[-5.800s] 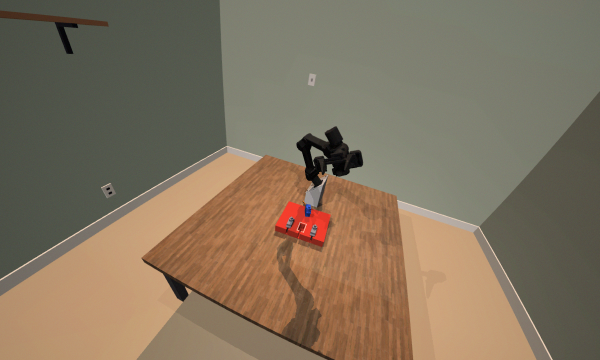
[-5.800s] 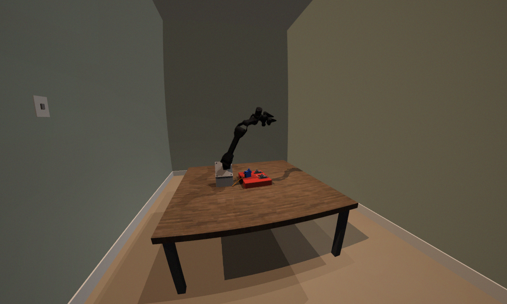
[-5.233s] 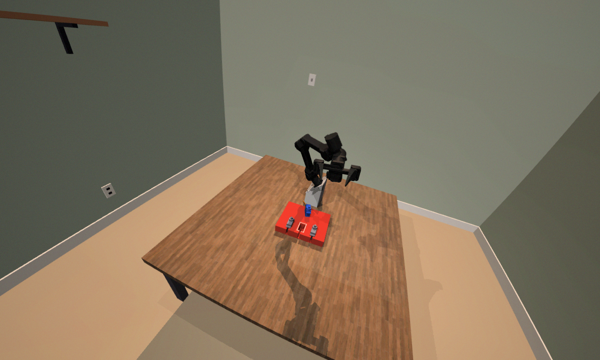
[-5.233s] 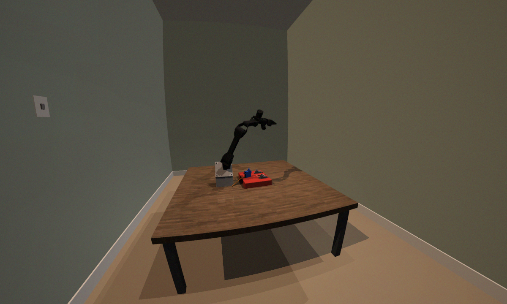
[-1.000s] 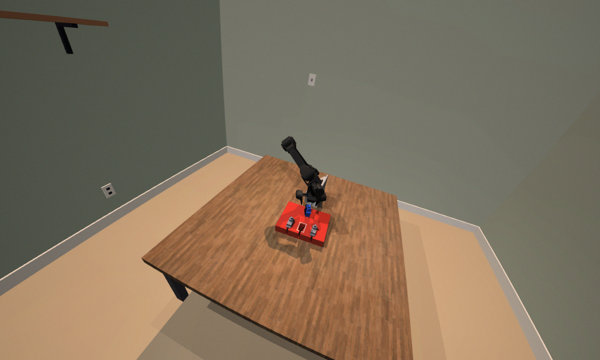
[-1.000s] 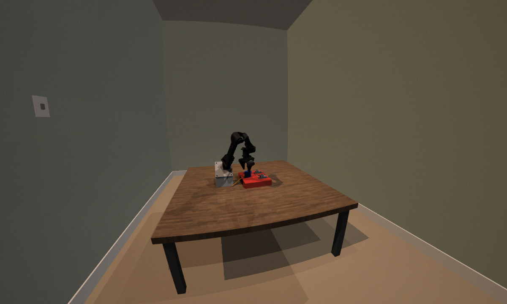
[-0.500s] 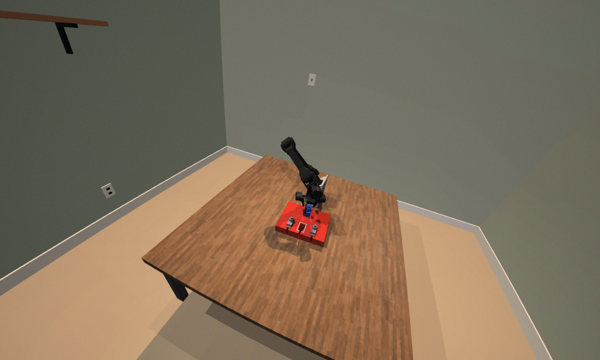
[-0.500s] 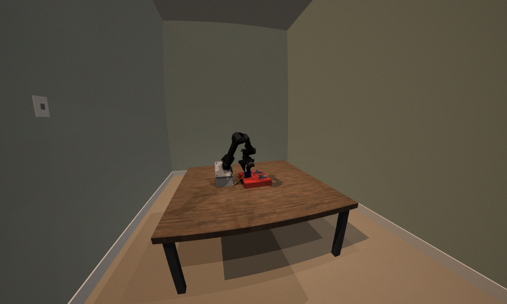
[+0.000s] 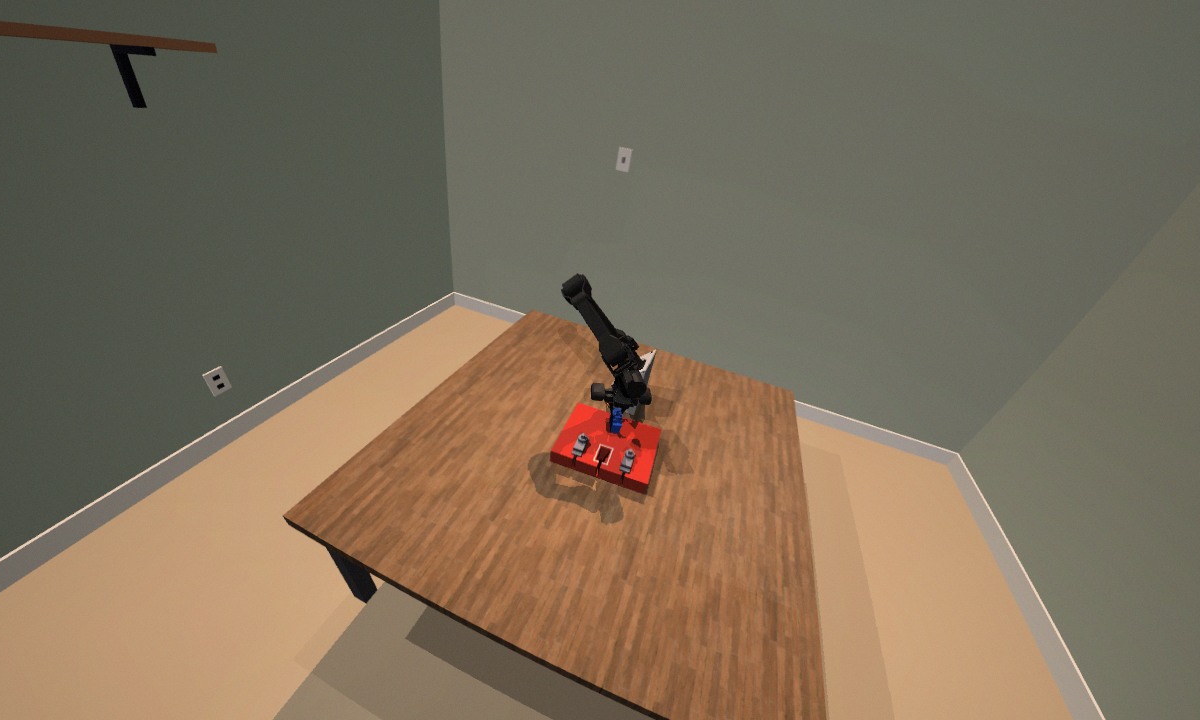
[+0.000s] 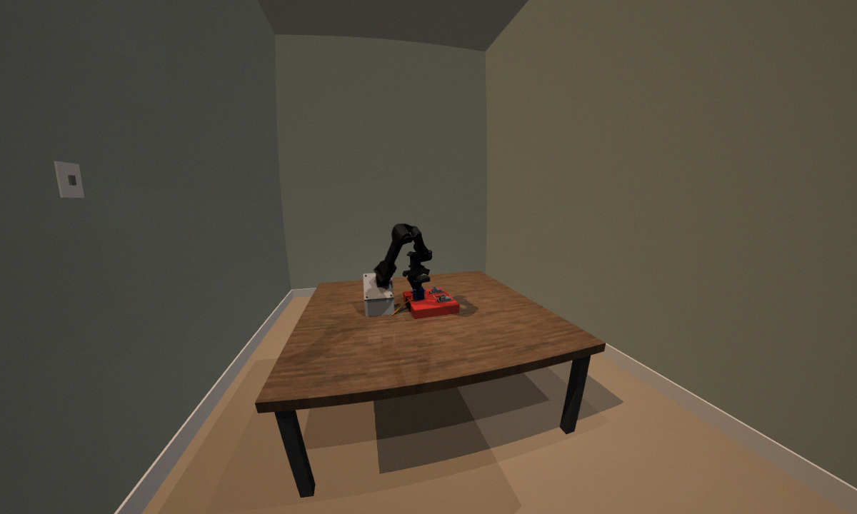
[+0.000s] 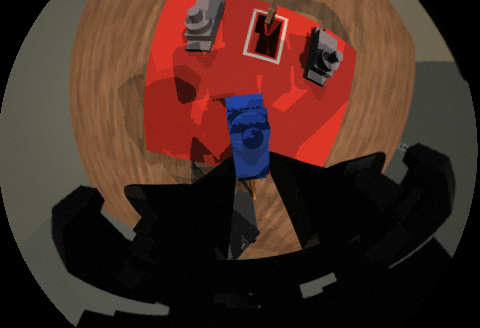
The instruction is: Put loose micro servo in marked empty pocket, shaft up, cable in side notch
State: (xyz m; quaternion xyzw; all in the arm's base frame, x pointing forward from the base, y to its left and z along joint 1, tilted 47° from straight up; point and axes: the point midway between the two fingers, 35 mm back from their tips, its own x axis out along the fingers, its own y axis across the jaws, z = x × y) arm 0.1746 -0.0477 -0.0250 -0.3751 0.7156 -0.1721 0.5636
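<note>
My gripper tip is 30 mm short of the red deck, 10 mm to the right of it and 70 mm above it.
</note>
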